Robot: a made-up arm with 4 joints. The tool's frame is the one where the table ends. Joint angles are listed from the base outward.
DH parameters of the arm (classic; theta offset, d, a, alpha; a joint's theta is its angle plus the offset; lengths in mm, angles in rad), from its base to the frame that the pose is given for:
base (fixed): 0 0 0 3.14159
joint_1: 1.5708 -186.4 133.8 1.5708
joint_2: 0 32 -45 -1.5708
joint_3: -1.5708 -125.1 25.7 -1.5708
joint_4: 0 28.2 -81.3 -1.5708
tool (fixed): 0 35.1 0 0
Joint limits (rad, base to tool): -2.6..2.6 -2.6..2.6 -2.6..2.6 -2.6..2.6
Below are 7 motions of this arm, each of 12 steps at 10 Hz.
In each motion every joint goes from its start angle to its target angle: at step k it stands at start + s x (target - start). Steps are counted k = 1, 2, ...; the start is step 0. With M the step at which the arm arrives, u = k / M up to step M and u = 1 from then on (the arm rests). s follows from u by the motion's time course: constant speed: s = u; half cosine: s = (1 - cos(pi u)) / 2; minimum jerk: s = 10 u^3 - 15 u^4 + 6 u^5.
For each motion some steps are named. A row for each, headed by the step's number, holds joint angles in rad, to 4 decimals.
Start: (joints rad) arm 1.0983 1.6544 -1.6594 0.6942
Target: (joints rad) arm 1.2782 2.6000 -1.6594 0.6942
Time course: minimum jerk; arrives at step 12
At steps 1, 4, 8, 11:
1: 1.0992 1.6592 -1.6594 0.6942
4: 1.1361 1.8529 -1.6594 0.6942
8: 1.2404 2.4015 -1.6594 0.6942
11: 1.2773 2.5952 -1.6594 0.6942

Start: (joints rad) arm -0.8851 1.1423 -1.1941 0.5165
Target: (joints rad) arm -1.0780 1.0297 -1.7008 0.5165
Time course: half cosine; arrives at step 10
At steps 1, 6, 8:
1: -0.8898 1.1395 -1.2065 0.5165
6: -1.0114 1.0686 -1.5257 0.5165
8: -1.0596 1.0405 -1.6524 0.5165

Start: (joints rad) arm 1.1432 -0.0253 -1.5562 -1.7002
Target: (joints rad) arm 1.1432 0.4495 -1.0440 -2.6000
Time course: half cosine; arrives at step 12
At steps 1, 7, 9, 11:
1: 1.1432 -0.0172 -1.5475 -1.7155
7: 1.1432 0.2735 -1.2338 -2.2665
9: 1.1432 0.3800 -1.1190 -2.4682
11: 1.1432 0.4414 -1.0527 -2.5847

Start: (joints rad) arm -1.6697 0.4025 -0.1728 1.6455
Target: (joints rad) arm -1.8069 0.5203 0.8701 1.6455
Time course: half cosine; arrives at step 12
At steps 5, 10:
5: -1.7205 0.4462 0.2137 1.6455
10: -1.7977 0.5124 0.8002 1.6455

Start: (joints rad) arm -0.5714 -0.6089 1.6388 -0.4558
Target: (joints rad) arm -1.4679 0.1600 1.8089 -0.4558
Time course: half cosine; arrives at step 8
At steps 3, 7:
3: -0.8481 -0.3716 1.6913 -0.4558
7: -1.4338 0.1307 1.8024 -0.4558

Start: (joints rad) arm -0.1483 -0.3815 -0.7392 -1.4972
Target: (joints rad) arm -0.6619 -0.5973 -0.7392 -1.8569
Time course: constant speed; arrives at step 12
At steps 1, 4, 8, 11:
1: -0.1911 -0.3995 -0.7392 -1.5272
4: -0.3195 -0.4534 -0.7392 -1.6171
8: -0.4907 -0.5254 -0.7392 -1.7370
11: -0.6191 -0.5793 -0.7392 -1.8269

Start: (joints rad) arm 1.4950 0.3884 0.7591 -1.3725
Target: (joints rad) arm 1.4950 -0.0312 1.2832 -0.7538
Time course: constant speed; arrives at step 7
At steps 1, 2, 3, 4, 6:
1: 1.4950 0.3285 0.8340 -1.2841
2: 1.4950 0.2685 0.9088 -1.1957
3: 1.4950 0.2086 0.9837 -1.1073
4: 1.4950 0.1486 1.0586 -1.0190
6: 1.4950 0.0287 1.2083 -0.8422

